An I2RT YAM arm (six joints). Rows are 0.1 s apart.
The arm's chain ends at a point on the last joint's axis. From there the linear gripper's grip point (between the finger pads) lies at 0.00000 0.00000 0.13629 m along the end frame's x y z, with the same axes.
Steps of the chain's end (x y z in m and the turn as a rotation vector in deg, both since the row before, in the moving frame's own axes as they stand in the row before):
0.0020, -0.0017, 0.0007, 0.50, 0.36, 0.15
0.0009, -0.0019, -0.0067, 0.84, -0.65, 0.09
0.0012, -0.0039, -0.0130, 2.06, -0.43, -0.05
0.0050, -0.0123, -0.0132, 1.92, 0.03, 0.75
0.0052, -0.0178, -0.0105, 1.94, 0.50, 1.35
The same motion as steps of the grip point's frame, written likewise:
0.0029, -0.0029, 0.0007, 0.50, 0.36, 0.15
-0.0006, -0.0039, -0.0067, 0.84, -0.65, 0.09
0.0002, -0.0088, -0.0131, 2.06, -0.43, -0.05
0.0051, -0.0169, -0.0133, 1.92, 0.03, 0.75
0.0064, -0.0224, -0.0106, 1.94, 0.50, 1.35

